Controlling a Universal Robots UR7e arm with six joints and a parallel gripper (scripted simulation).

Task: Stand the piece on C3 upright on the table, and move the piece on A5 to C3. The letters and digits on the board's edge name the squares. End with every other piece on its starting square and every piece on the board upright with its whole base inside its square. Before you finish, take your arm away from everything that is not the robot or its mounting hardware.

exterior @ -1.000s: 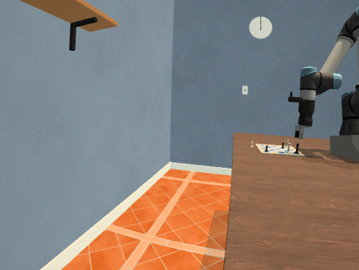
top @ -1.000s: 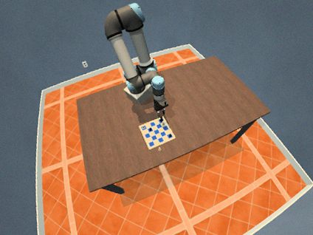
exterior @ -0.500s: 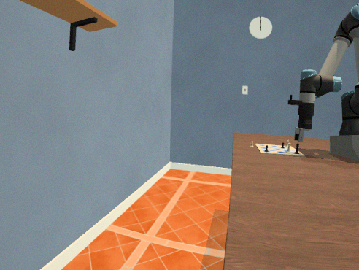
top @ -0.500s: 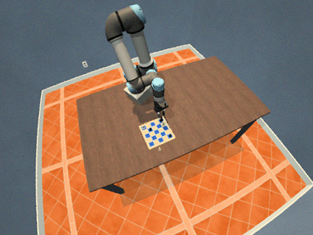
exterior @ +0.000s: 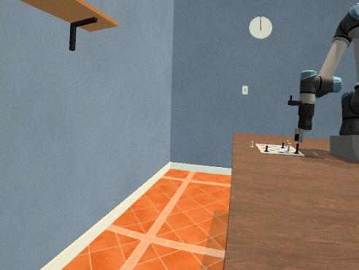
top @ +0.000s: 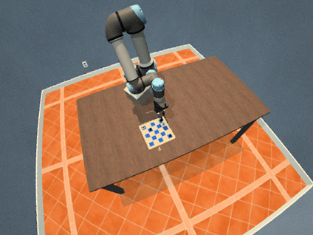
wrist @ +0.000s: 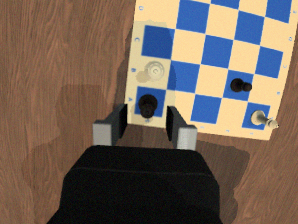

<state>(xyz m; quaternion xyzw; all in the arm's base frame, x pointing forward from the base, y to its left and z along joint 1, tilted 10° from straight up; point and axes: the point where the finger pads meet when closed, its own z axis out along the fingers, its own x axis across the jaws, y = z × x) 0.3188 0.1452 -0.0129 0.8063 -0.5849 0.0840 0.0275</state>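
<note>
Right now the tall black piece is 50 mm below my hand. From my hand the other things lie so: cream chessboard: 90 mm ahead, 80 mm below, 60 mm to the right; small white piece: 240 mm ahead, 70 mm below, 60 mm to the right.
</note>
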